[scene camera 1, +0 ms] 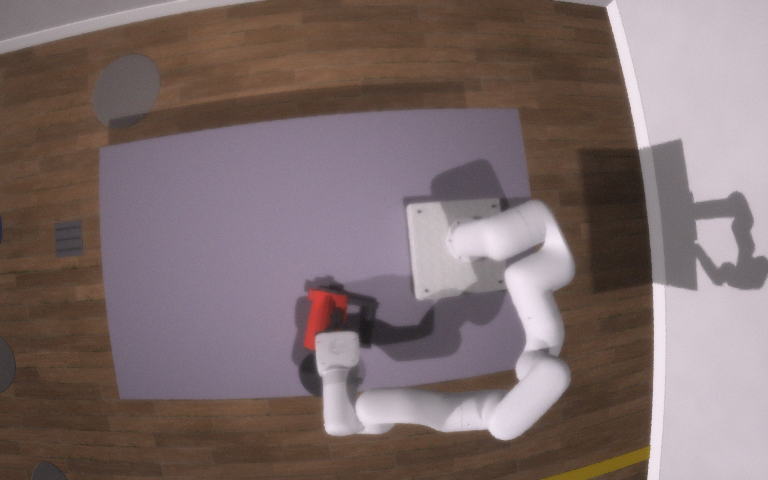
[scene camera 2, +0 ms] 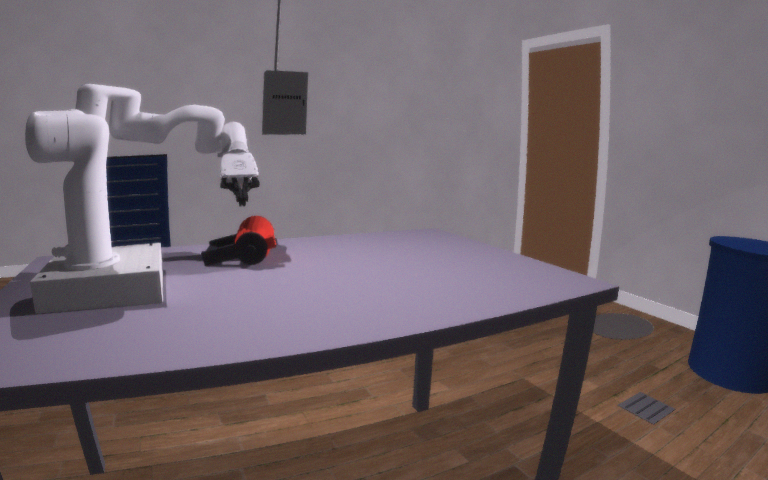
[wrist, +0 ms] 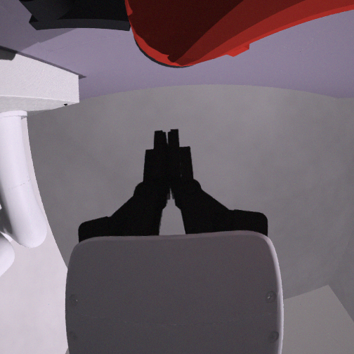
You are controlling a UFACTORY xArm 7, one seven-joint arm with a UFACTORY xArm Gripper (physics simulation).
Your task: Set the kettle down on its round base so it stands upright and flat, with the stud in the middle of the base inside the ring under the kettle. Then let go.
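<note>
The red kettle [scene camera 1: 318, 316] [scene camera 2: 257, 225] [wrist: 200, 30] lies on its side on the lilac table, its black handle [scene camera 1: 367, 322] [scene camera 2: 222, 250] towards the robot's base block. A dark round end of the kettle faces scene camera 2. The black round base [scene camera 1: 309, 374] shows in part beside the kettle's other end in scene camera 1, partly covered by the gripper body. Its stud cannot be made out. My gripper [scene camera 1: 338, 321] [scene camera 2: 242, 202] [wrist: 168, 143] is shut with nothing between its fingertips. It hangs tilted above the kettle, apart from it.
The robot's base block [scene camera 1: 430, 254] [scene camera 2: 101, 288] [wrist: 40, 85] stands on the lilac table [scene camera 1: 226, 226] [scene camera 2: 368, 305]. The arm bends out past the table's edge by the round base. A blue barrel [scene camera 2: 736, 316] stands on the floor. A blue louvred panel [scene camera 2: 138, 198] is behind the arm.
</note>
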